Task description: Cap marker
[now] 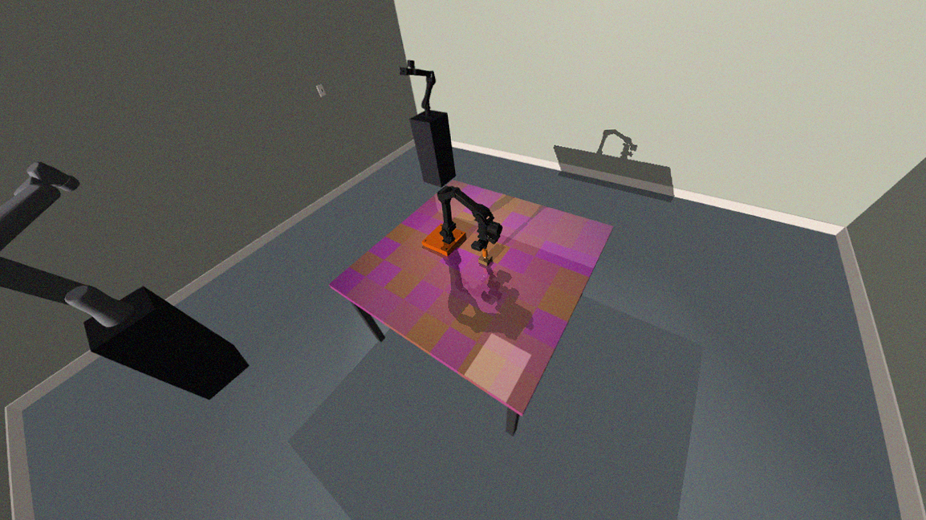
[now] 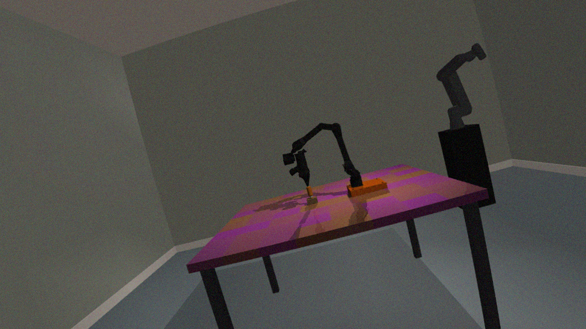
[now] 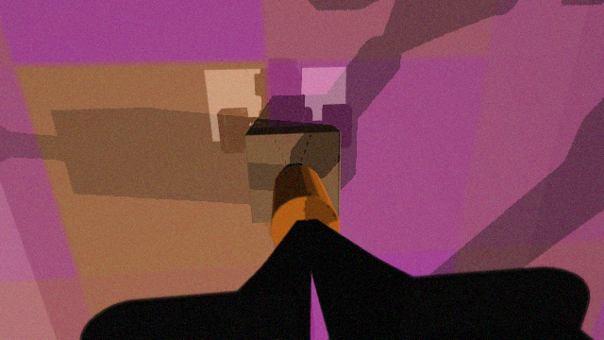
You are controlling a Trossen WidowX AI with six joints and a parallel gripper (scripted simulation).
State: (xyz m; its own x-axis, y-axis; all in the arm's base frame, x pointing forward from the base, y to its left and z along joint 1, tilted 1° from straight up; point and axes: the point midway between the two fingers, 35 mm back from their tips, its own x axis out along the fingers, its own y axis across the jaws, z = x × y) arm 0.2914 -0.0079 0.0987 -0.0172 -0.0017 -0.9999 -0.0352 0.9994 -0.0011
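The orange cap lies 3 cm below my gripper tip. Round my gripper tip: holder block (9 cm below).
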